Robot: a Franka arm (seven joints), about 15 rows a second.
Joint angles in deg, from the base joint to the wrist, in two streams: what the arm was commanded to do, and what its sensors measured. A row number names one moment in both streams.
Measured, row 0:
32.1 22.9 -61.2 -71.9 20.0 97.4 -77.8
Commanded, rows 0 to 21:
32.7 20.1 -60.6 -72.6 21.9 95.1 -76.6
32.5 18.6 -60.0 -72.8 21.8 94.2 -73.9
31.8 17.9 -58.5 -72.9 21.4 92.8 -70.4
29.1 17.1 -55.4 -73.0 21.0 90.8 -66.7
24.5 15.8 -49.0 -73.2 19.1 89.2 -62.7
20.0 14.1 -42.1 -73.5 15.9 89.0 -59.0
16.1 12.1 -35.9 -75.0 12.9 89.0 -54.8
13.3 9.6 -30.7 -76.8 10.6 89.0 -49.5
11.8 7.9 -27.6 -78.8 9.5 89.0 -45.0
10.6 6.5 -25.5 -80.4 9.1 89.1 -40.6
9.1 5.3 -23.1 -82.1 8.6 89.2 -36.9
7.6 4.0 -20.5 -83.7 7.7 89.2 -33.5
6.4 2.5 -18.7 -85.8 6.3 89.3 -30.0
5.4 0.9 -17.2 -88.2 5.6 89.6 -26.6
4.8 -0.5 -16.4 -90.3 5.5 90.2 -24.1
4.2 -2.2 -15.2 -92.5 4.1 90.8 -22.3
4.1 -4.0 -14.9 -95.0 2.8 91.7 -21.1
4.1 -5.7 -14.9 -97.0 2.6 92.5 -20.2
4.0 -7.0 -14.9 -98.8 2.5 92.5 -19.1
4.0 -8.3 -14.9 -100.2 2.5 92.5 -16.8
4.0 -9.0 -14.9 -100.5 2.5 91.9 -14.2
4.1 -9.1 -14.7 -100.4 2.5 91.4 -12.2
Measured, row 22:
4.4 -5.7 -15.7 -97.1 3.4 90.7 -16.6
